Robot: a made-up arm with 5 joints.
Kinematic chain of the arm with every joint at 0, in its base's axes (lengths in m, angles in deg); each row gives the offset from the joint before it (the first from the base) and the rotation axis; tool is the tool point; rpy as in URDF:
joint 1: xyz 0.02 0 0.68 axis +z
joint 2: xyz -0.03 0 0 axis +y
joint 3: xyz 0.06 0 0.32 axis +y
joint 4: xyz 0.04 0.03 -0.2 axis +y
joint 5: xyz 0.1 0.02 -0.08 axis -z
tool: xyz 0.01 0.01 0.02 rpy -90 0 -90
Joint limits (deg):
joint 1: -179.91..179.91
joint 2: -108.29..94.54
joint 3: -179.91..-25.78
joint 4: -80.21..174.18
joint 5: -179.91..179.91
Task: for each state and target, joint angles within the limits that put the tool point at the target. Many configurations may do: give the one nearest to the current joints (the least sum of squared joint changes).
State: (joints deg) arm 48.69 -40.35 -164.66 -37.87 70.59
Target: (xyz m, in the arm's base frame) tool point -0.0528 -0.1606 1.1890
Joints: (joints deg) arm 79.83 -11.89 -159.02 -46.34 73.24
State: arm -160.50 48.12 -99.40 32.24 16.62
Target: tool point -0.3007 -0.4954 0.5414
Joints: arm -128.40 77.42 -122.53 33.87 17.99
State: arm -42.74 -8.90 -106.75 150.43 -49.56
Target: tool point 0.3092 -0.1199 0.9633
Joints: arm -34.34 8.99 -112.21 140.95 -48.74
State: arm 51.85 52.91 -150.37 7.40 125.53
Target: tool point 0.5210 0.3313 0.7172
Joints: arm 30.04 73.95 -139.80 9.53 126.27
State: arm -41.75 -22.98 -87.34 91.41 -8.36
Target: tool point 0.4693 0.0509 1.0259
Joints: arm -1.28 18.97 -116.59 70.36 -5.47
